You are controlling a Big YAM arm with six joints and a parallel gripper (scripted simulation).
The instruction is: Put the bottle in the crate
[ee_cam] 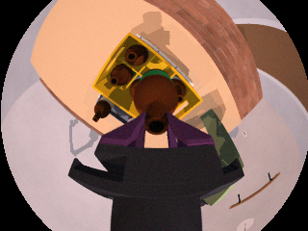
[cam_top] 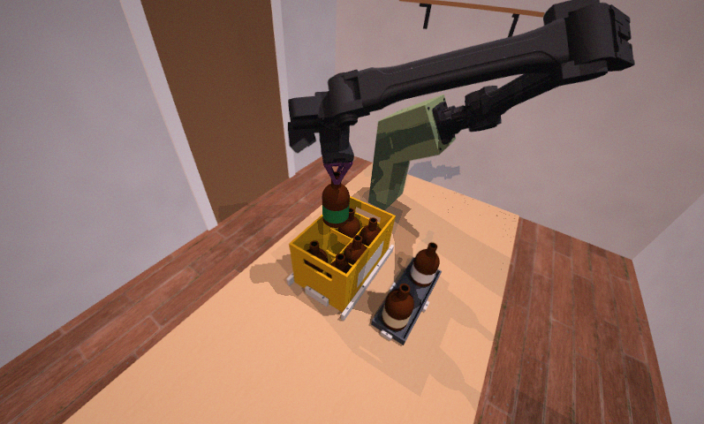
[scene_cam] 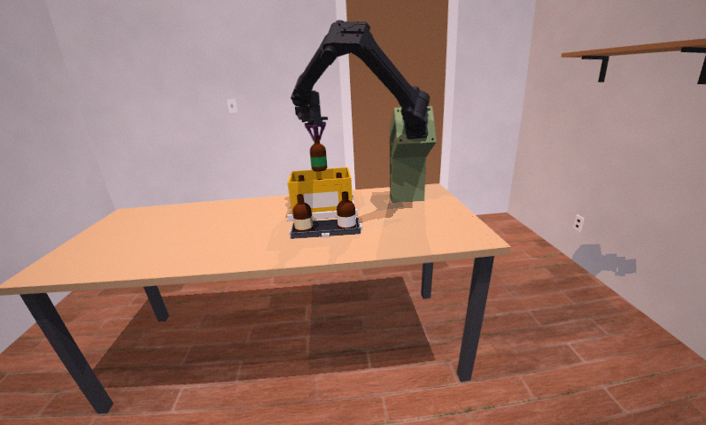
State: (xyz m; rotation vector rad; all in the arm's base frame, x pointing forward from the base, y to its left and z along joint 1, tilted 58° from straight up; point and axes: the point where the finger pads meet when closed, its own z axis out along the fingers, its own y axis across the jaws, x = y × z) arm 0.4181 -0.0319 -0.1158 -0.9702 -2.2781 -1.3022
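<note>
Now: the glass bottle 60 mm below my hand. Round my hand: dark tray 20 mm behind, 260 mm to the left, 320 mm below; then yellow crate 40 mm to the left, 250 mm below.
</note>
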